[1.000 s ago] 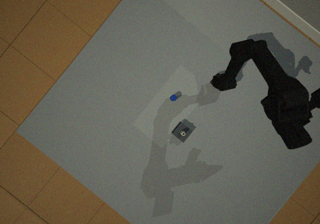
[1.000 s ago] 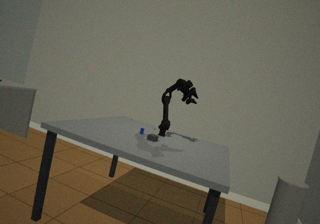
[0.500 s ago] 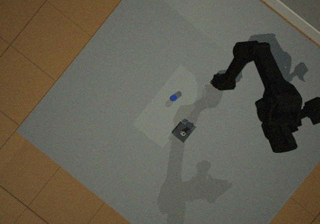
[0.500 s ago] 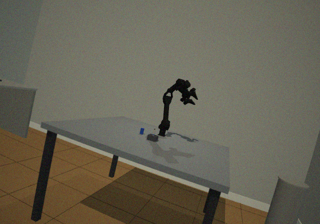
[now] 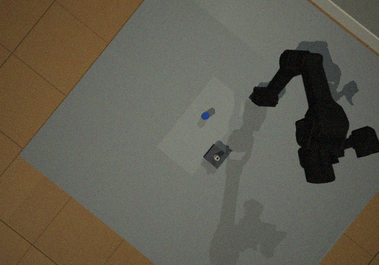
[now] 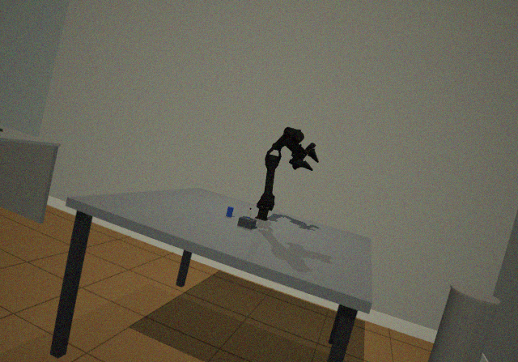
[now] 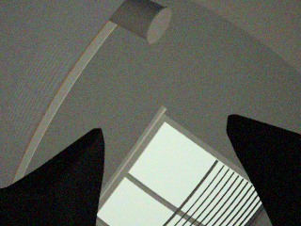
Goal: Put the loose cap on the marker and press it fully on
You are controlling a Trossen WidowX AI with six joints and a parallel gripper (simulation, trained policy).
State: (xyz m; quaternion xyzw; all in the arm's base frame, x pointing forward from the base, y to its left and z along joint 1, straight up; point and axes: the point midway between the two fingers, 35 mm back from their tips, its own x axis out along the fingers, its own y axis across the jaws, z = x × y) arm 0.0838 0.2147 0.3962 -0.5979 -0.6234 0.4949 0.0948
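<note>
My gripper tip is now 370 mm to the left of the blue cap, 350 mm above it and 140 mm short of it. Round my gripper tip: dark holder block (360 mm below, 250 mm ahead, 230 mm to the right).
</note>
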